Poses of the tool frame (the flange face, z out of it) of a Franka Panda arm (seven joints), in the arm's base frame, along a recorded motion.
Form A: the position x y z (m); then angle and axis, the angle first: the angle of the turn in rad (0 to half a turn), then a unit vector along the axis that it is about.
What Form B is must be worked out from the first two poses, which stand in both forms.
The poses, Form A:
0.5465 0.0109 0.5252 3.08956 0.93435 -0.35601 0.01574
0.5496 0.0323 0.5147 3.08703 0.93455 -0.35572 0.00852
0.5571 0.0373 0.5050 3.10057 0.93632 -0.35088 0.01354
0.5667 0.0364 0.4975 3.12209 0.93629 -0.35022 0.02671
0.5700 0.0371 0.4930 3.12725 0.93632 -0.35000 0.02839
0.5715 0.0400 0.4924 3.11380 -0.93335 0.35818 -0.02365
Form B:
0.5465 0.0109 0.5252 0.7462 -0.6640 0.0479 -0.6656 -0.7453 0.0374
0.5496 0.0323 0.5147 0.7470 -0.6639 0.0353 -0.6649 -0.7456 0.0449
0.5571 0.0373 0.5050 0.7535 -0.6562 0.0397 -0.6574 -0.7530 0.0289
0.5667 0.0364 0.4975 0.7533 -0.6552 0.0568 -0.6563 -0.7545 -0.0004
0.5700 0.0371 0.4930 0.7534 -0.6550 0.0582 -0.6558 -0.7549 -0.0064
0.5715 0.0400 0.4924 0.7423 -0.6691 0.0342 -0.6678 -0.7431 -0.0429

